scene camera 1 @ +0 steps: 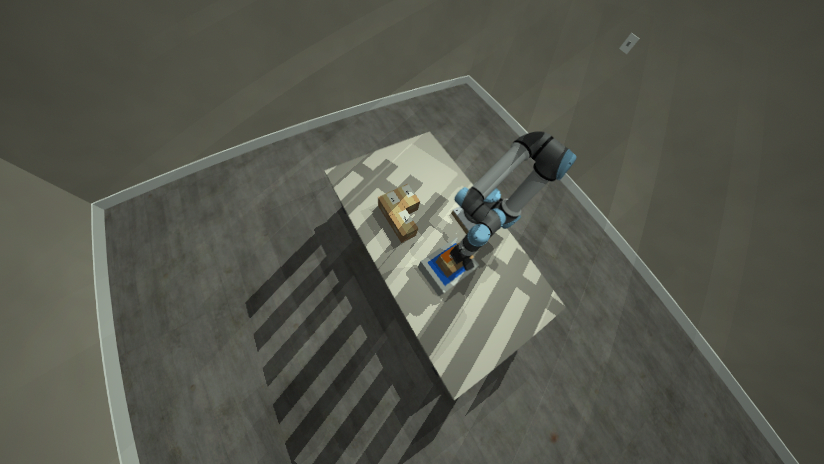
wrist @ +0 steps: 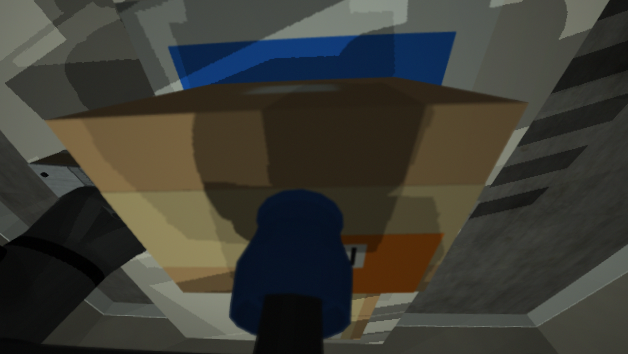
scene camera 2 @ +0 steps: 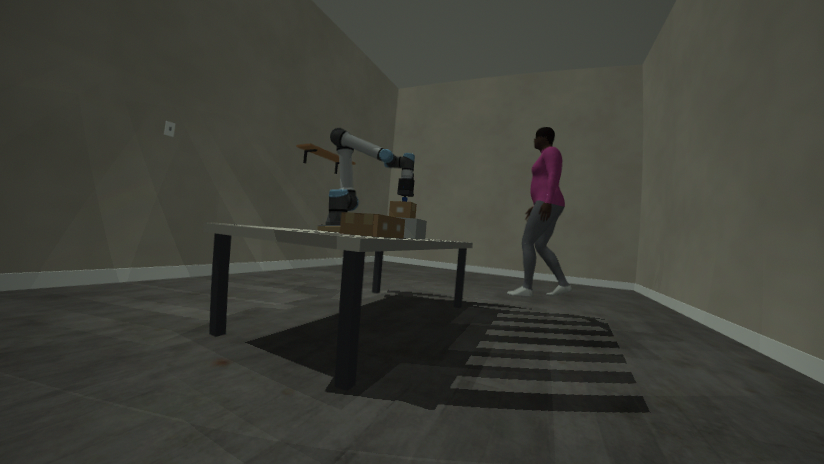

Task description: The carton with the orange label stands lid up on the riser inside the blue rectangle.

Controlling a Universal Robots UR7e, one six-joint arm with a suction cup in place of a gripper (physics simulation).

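Where they show: hand, its tool point: (wrist: pixel 299 223); arm's base, origin of its link: (wrist: pixel 116 219) (scene camera 2: pixel 337 225).
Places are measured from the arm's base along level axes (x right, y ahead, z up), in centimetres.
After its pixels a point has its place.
The brown carton (scene camera 1: pixel 449 266) {x -26.5, y 38.4, z 18.0 cm} (scene camera 2: pixel 402 209) {x -18.8, y 35.2, z 13.1 cm} (wrist: pixel 310 150) {x -27.5, y 32.7, z 18.0 cm} stands upright on the light grey riser (scene camera 1: pixel 431 278) {x -26.6, y 45.4, z 5.0 cm} (scene camera 2: pixel 416 228) {x -17.2, y 47.3, z 2.0 cm} (wrist: pixel 300 22) {x -31.9, y 31.0, z 7.8 cm}, lid up. Its orange label (wrist: pixel 405 260) {x -22.6, y 38.0, z 18.1 cm} shows on the lid in the wrist view, beside the tape strip. The blue rectangle (scene camera 1: pixel 445 280) {x -30.8, y 39.9, z 7.8 cm} (wrist: pixel 415 60) {x -31.1, y 39.5, z 7.8 cm} shows around the carton's visible sides; the tool hides part of the far side in scene camera 1. My suction gripper (scene camera 1: pixel 461 257) {x -24.1, y 32.7, z 18.0 cm} (scene camera 2: pixel 404 198) (wrist: pixel 300 205) is open, its blue cup over the lid and very close to it. Any small gap is too fine to tell.
Several other brown cartons (scene camera 1: pixel 397 221) {x 9.7, y 49.3, z 6.1 cm} (scene camera 2: pixel 371 223) {x 28.9, y 50.7, z 1.6 cm} stand together on the table (scene camera 1: pixel 490 328) {x -63.1, y 25.0, z -4.2 cm} (scene camera 2: pixel 288 233) {x 70.0, y 47.7, z -5.1 cm}, apart from the riser. A person in a pink top (scene camera 2: pixel 547 178) stands beyond the table. A wooden shelf (scene camera 2: pixel 317 151) hangs on the wall behind the arm.
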